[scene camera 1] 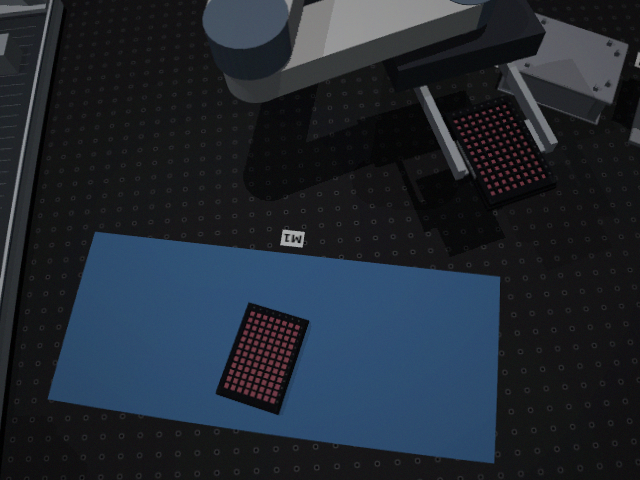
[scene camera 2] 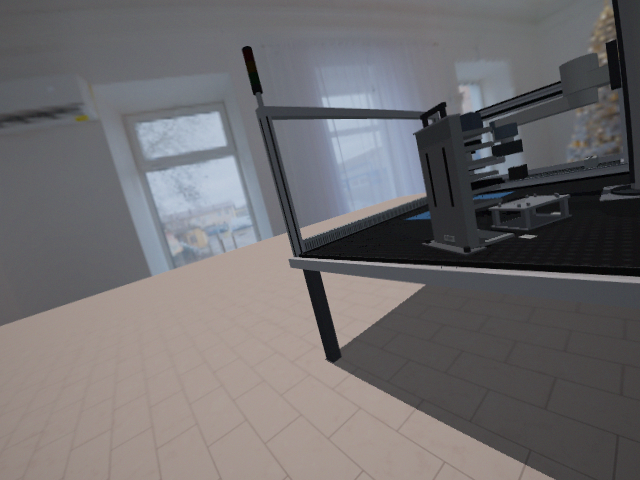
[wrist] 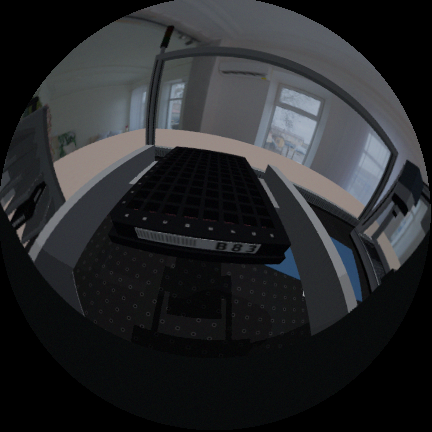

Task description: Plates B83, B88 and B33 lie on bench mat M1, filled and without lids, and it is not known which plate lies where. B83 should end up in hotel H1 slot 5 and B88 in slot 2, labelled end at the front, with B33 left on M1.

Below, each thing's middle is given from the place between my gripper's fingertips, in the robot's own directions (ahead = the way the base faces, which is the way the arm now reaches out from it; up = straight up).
Scene:
Right now my hand is 2 cm past the plate B83 (scene camera 1: 506, 165) and 1 cm above it.

